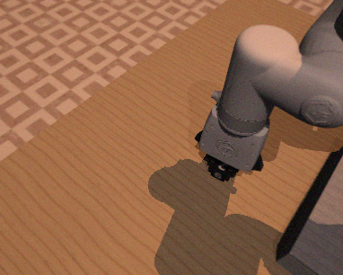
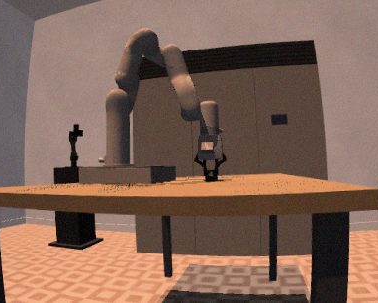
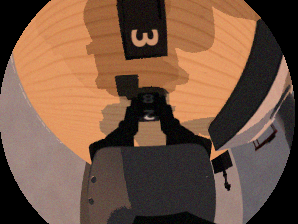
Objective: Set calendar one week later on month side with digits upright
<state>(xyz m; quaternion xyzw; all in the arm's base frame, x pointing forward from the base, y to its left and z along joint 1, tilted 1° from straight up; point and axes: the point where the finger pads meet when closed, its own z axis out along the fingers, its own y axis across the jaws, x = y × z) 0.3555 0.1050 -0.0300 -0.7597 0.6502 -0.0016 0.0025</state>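
Now: the black cube 9 cm to the right of my hand and 1 cm ahead of it. Also, from my hand: black digit cube: 2 cm below.
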